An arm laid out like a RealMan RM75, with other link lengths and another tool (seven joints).
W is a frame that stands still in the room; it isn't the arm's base.
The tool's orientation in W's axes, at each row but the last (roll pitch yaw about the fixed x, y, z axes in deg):
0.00, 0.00, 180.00
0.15, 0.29, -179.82
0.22, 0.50, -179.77
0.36, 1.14, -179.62
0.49, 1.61, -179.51
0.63, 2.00, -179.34
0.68, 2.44, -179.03
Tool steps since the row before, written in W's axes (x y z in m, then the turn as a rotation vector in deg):
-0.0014, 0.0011, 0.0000, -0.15, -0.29, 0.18
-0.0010, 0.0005, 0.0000, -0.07, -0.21, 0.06
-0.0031, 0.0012, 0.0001, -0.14, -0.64, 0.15
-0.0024, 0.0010, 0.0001, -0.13, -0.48, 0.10
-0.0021, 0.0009, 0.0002, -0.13, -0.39, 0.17
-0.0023, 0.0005, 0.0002, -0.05, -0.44, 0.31
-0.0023, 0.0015, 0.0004, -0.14, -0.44, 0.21
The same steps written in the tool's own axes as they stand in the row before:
0.0014, -0.0011, 0.0000, 0.15, 0.29, 0.18
0.0010, -0.0005, 0.0000, 0.07, 0.21, 0.06
0.0031, -0.0012, 0.0001, 0.14, 0.64, 0.15
0.0024, -0.0010, 0.0002, 0.13, 0.48, 0.10
0.0021, -0.0009, 0.0003, 0.13, 0.39, 0.17
0.0023, -0.0005, 0.0003, 0.04, 0.44, 0.31
0.0023, -0.0015, 0.0005, 0.14, 0.44, 0.21

